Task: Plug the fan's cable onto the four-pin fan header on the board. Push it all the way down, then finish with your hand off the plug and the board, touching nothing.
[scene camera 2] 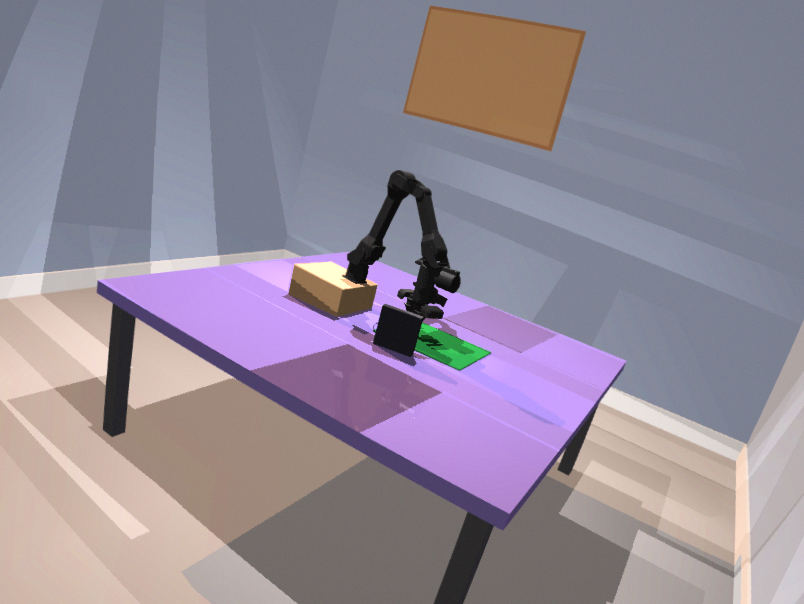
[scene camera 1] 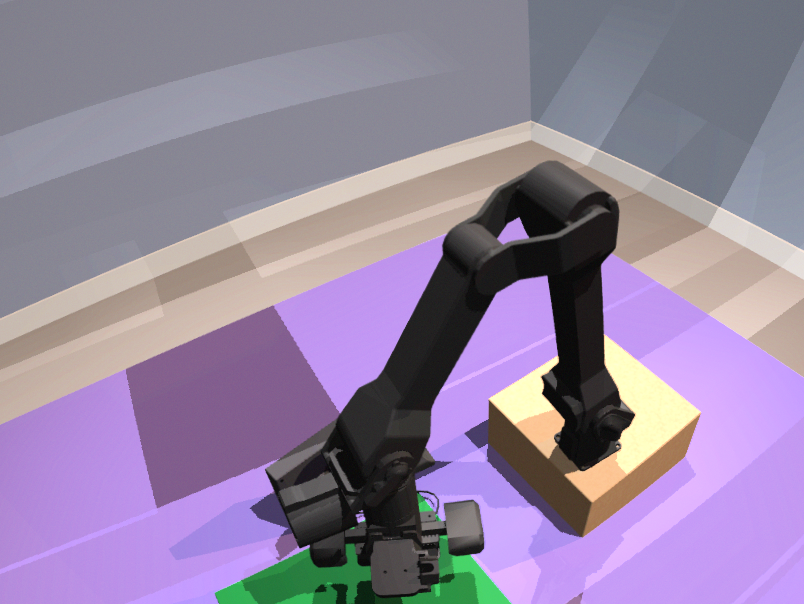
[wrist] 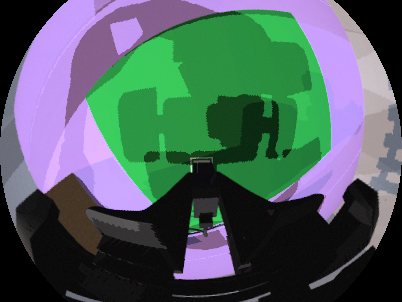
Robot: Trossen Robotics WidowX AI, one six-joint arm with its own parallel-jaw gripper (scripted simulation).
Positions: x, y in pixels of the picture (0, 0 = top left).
Labels:
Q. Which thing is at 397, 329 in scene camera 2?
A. A black fan.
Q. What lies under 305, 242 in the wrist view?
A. My gripper.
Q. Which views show my gripper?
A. Scene camera 2, scene camera 1 and the wrist view: all of them.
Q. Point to a green board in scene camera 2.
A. At 445, 348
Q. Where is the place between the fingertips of my gripper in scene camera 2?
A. At 413, 328

